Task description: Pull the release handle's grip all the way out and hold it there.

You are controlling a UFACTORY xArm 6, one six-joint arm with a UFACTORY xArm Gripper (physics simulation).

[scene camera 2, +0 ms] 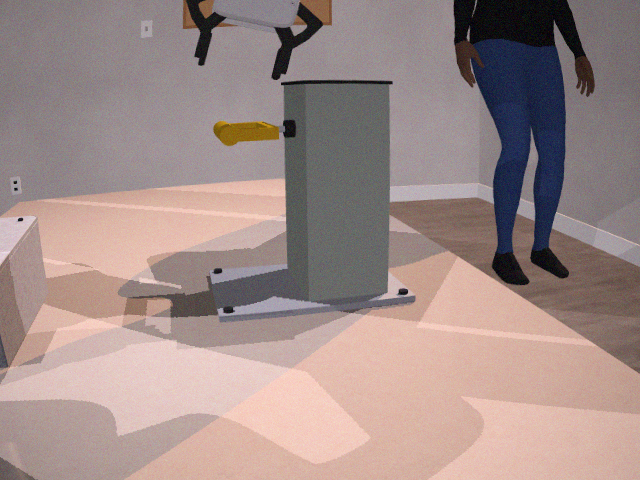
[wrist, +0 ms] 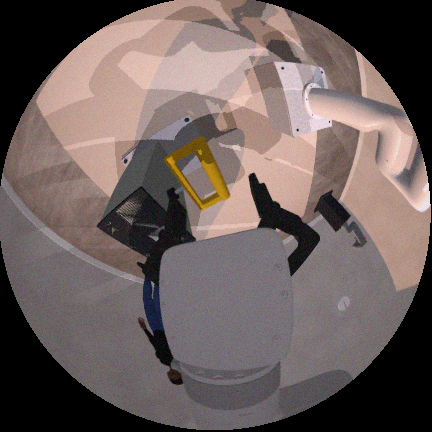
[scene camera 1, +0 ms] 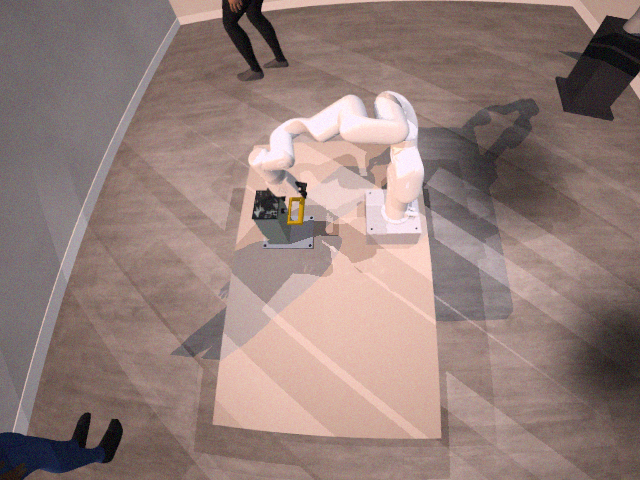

Labels:
One and the same spot on a bolted base plate: (wrist: 181, 131) is (scene camera 2: 249, 301).

